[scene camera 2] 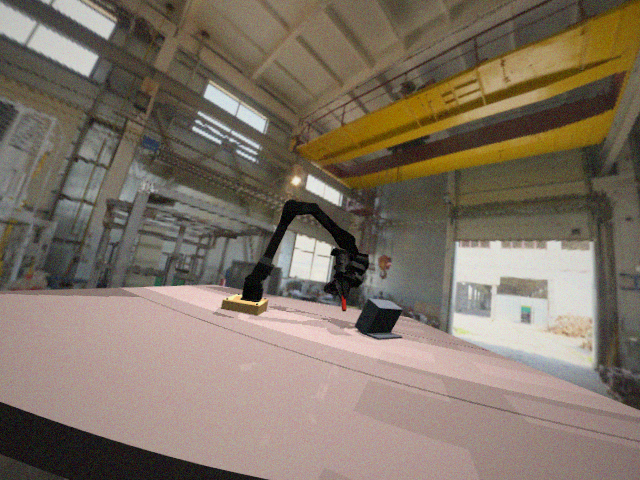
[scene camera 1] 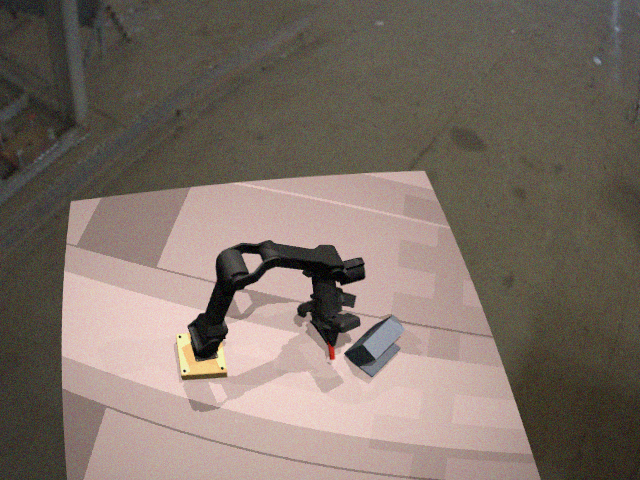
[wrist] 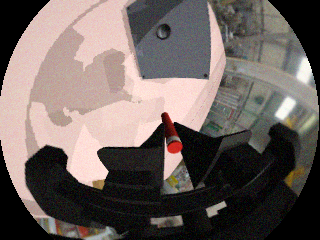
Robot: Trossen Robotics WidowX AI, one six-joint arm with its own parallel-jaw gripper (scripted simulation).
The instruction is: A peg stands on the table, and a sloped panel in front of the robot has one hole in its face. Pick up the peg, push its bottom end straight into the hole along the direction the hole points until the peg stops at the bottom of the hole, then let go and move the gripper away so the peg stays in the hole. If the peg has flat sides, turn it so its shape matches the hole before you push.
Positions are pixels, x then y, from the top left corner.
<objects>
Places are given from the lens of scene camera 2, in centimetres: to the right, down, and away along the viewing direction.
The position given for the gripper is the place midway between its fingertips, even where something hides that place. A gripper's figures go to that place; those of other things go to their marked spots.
gripper [scene camera 2: 344,299]: 8, 20, 74
sloped grey panel [scene camera 2: 377,316]: 18, 24, 69
</objects>
